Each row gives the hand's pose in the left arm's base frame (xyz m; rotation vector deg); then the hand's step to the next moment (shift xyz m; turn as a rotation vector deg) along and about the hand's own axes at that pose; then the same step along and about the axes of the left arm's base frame.
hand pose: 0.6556 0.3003 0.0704 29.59 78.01 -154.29
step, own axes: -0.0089 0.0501 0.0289 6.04 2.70 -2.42
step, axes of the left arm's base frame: 0.0119 -0.0538 -0.0197 -4.45 0.78 -5.40
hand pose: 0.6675 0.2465 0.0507 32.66 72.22 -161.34
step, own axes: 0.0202 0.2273 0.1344 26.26 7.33 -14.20
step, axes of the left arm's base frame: -0.0284 -0.2481 -0.0882 -18.82 9.02 -22.57
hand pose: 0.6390 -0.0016 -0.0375 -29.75 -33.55 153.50
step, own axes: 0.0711 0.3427 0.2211 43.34 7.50 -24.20
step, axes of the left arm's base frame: -0.2415 -0.3360 0.0122 -29.58 19.07 -35.80
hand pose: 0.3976 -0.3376 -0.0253 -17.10 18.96 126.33
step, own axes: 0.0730 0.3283 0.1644 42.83 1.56 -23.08
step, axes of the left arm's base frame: -0.3206 -0.0856 0.1732 -24.66 22.59 -35.37
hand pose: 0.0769 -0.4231 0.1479 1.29 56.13 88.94
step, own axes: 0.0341 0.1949 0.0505 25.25 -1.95 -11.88
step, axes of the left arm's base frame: -0.1397 0.0753 0.1285 -11.31 14.00 -21.42
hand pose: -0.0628 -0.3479 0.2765 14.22 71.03 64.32
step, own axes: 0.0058 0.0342 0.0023 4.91 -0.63 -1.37
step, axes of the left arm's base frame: -0.0171 0.0219 0.0209 -1.28 2.98 -3.99
